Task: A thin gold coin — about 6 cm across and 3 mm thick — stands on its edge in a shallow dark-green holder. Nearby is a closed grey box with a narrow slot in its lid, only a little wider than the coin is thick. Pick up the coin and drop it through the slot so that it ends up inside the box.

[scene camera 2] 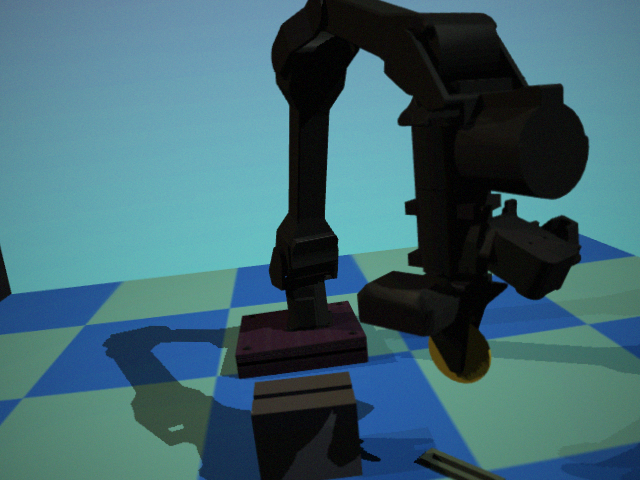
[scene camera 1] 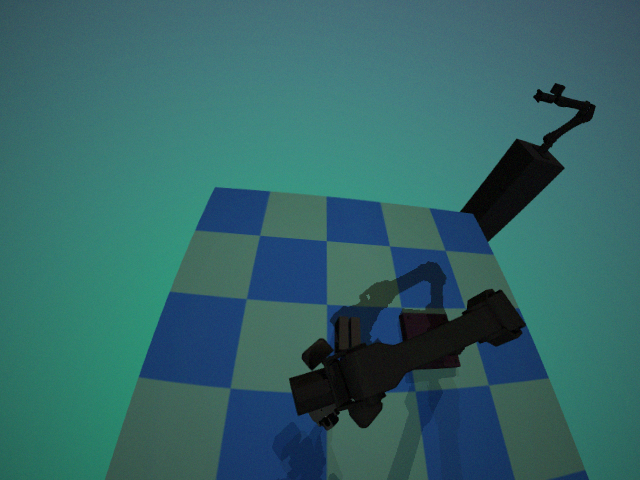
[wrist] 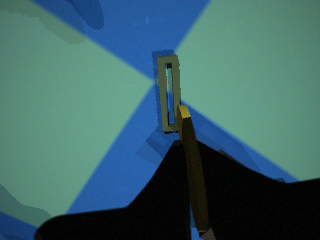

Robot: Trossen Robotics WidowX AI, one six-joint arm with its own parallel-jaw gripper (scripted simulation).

Labels:
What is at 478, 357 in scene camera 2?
A gold coin.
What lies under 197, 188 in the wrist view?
A gold coin.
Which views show the gripper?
Scene camera 2, scene camera 1 and the wrist view: all of them.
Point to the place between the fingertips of the gripper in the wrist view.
184, 146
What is the gripper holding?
A gold coin.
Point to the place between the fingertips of the gripper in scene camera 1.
334, 383

